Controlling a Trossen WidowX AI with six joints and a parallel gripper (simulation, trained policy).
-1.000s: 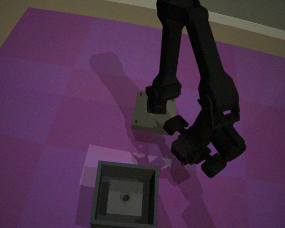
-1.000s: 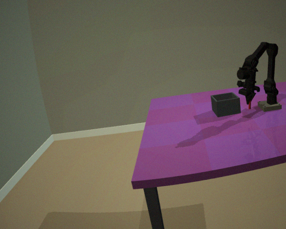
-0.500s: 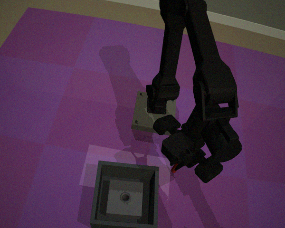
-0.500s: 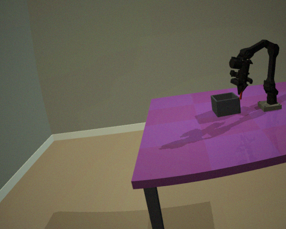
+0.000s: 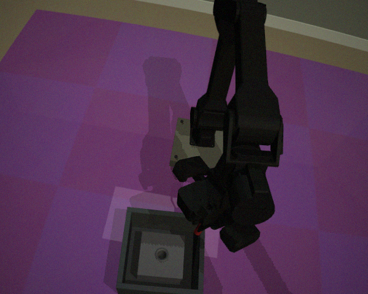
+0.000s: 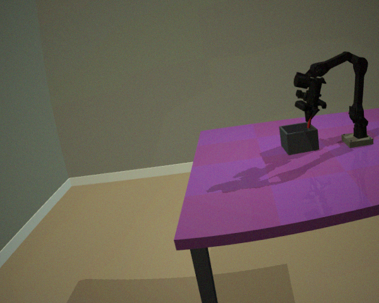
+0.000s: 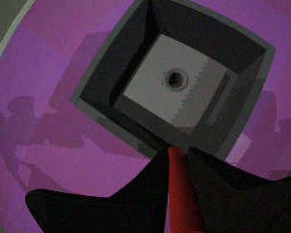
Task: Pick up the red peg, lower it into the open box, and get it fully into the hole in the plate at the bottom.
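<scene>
The red peg lies 10 mm to the left of my gripper tip, 10 mm behind it and 10 mm above it. From my gripper tip the other things lie so: light grey plate: 90 mm below, 60 mm to the right, 40 mm ahead; then dark grey box: 110 mm below, 60 mm to the right, 40 mm ahead.
</scene>
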